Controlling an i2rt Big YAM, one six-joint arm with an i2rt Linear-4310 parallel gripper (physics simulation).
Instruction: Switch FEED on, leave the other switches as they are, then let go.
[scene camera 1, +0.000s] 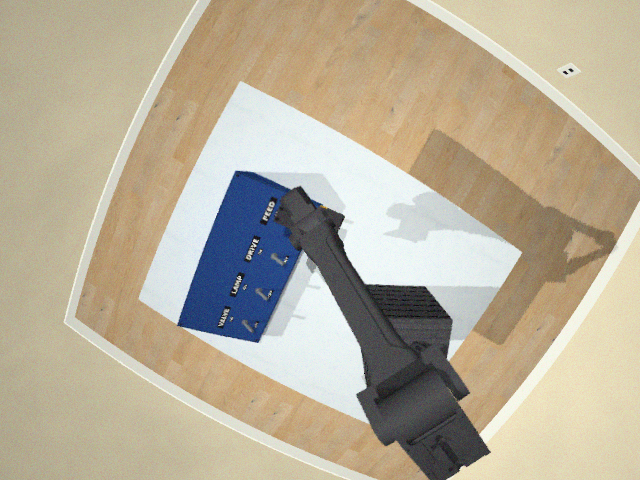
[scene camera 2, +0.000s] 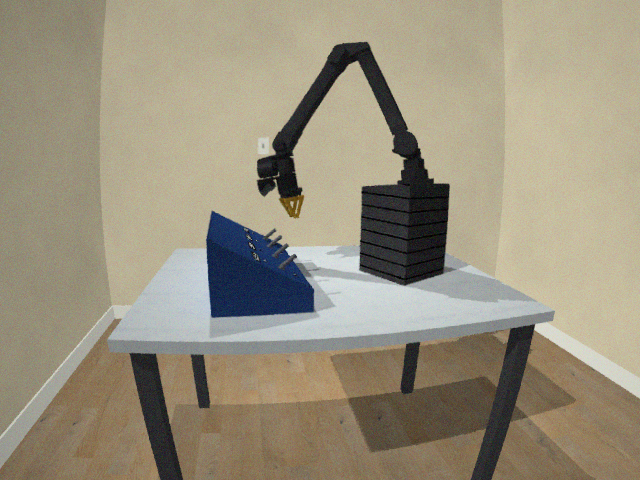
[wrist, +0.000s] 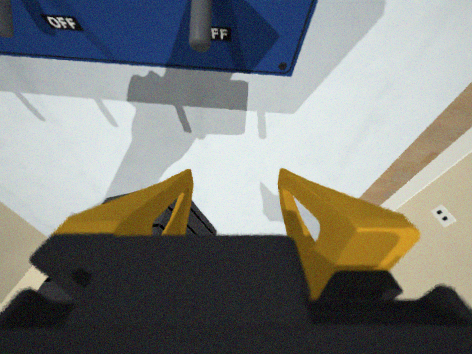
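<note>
The blue sloped switch panel stands on the table. The FEED label shows, but the arm hides its lever in scene camera 1. The FEED lever is grey and, in the wrist view, tips towards the panel's low edge, its end beside a partly covered OFF label. The DRIVE lever, LAMP lever and VALVE lever lean to their low-edge side. My gripper is open and empty, above and off the panel's low edge, apart from the levers.
The black ribbed pedestal carries the arm and stands on the white table, apart from the panel. In scene camera 1 the arm crosses over the panel's FEED end.
</note>
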